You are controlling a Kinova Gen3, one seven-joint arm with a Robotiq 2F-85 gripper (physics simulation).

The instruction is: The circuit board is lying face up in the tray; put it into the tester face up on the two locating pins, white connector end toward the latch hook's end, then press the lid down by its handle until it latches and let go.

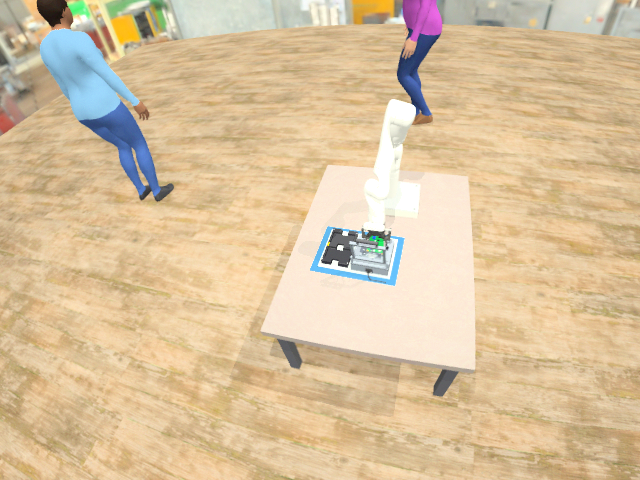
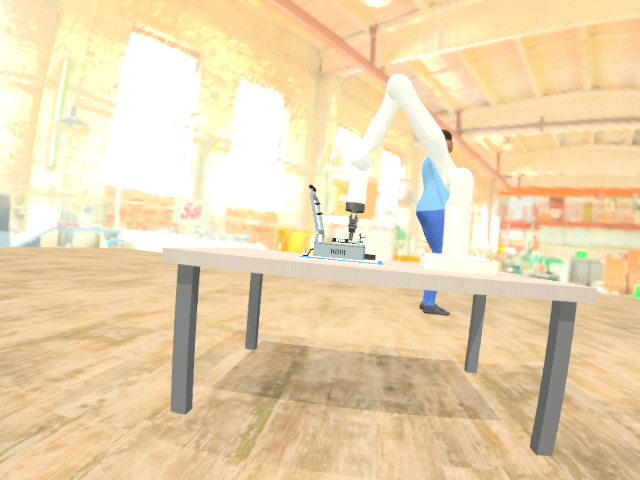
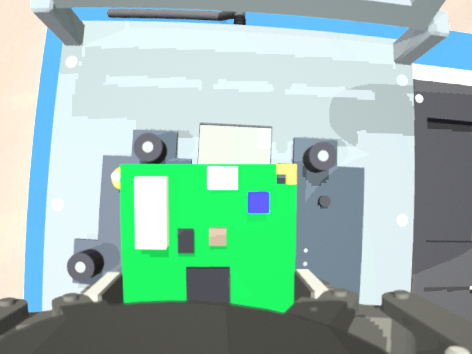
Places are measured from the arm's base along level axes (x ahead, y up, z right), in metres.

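Pixels of known places: gripper, fingertip midpoint: (image 3: 208,294); arm's base, link origin: (image 2: 454,255).
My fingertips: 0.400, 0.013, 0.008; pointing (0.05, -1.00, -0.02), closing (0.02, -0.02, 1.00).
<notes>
Ahead of a thing's pixels: the offset from my fingertips to its middle, as dx, dy, dz. "spot": to the spot under its first point. Level surfaces: height alone.
My gripper (image 1: 376,236) (image 2: 352,238) (image 3: 208,294) is shut on the green circuit board {+0.000, +0.010, +0.000} (image 1: 375,240) (image 3: 270,242), gripping its two side edges low over the tester (image 1: 369,267) (image 2: 338,251) (image 3: 235,65). The board is face up and looks level; whether it touches the tester cannot be told. A long white block {spot: +0.036, +0.018, -0.021} (image 3: 151,212) lies along its left side and a small white block {spot: +0.049, +0.014, +0.006} (image 3: 222,178) at its far edge. A small dark peg {spot: +0.040, +0.002, +0.050} (image 3: 324,201) stands right of the board, apart from it. The lid {spot: +0.138, +0.080, +0.032} (image 2: 317,219) stands raised, its dark handle {+0.168, +0.199, -0.029} (image 2: 311,187) on top. The latch hook is not clear.
The black tray {spot: +0.049, -0.051, +0.177} (image 1: 338,254) (image 3: 442,175) lies beside the tester on the blue-edged mat {dy -0.066} (image 1: 318,267) (image 3: 35,240). Dark round posts (image 3: 149,146) (image 3: 322,156) (image 3: 82,266) stand around the board. A cable {spot: +0.160, -0.061, -0.013} (image 1: 373,279) leaves the tester. Two people stand away from the table.
</notes>
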